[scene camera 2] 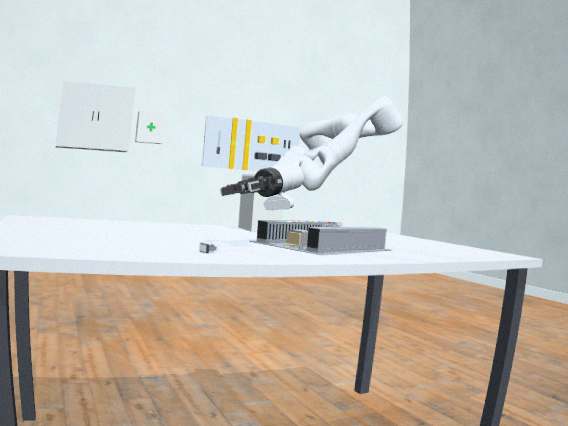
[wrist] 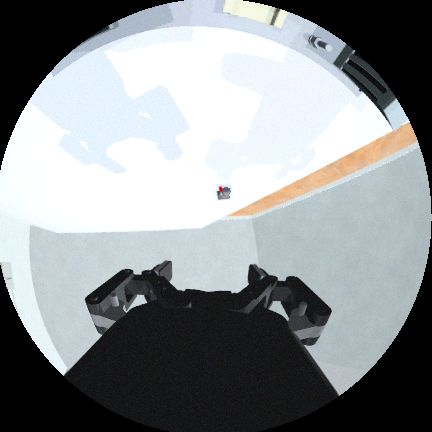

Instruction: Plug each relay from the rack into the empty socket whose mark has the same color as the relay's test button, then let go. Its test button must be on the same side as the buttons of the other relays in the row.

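Places are measured from the arm's base along level axes (x ahead, y left, z up), in metres.
Where they show: gripper, fingertip midpoint: (scene camera 2: 234,189) (wrist: 209,271).
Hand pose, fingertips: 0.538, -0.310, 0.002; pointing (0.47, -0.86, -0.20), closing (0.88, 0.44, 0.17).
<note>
After its pixels a point has its place, as x, y, z.
A relay (scene camera 2: 207,247) @(0.645, -0.401, -0.127) (wrist: 223,192) @(0.616, -0.376, -0.121) lies on the white table, to the left of the grey panel in the scene view; a red spot, likely its test button, shows on it in the wrist view. My gripper (scene camera 2: 223,190) @(0.538, -0.310, 0.002) (wrist: 209,271) @(0.538, -0.310, 0.002) is open and empty, high above the table and tilted towards the left in the scene view, apart from the relay. The panel carries grey slotted ducts (scene camera 2: 350,239) @(0.567, 0.013, -0.106) (scene camera 2: 295,231) with small coloured marks visible behind them. The sockets, their marks and any relays in the row are too small or hidden to tell.
The white table (scene camera 2: 125,255) @(0.715, -0.592, -0.140) (wrist: 150,200) @(0.488, -0.480, -0.140) bears the panel at its right part. A beige block (scene camera 2: 293,239) @(0.496, -0.121, -0.118) (wrist: 255,11) stands between the ducts. A dark slotted part (wrist: 367,75) shows at the wrist view's upper right. A grey post (scene camera 2: 246,210) @(0.007, -0.075, -0.071) stands behind.
</note>
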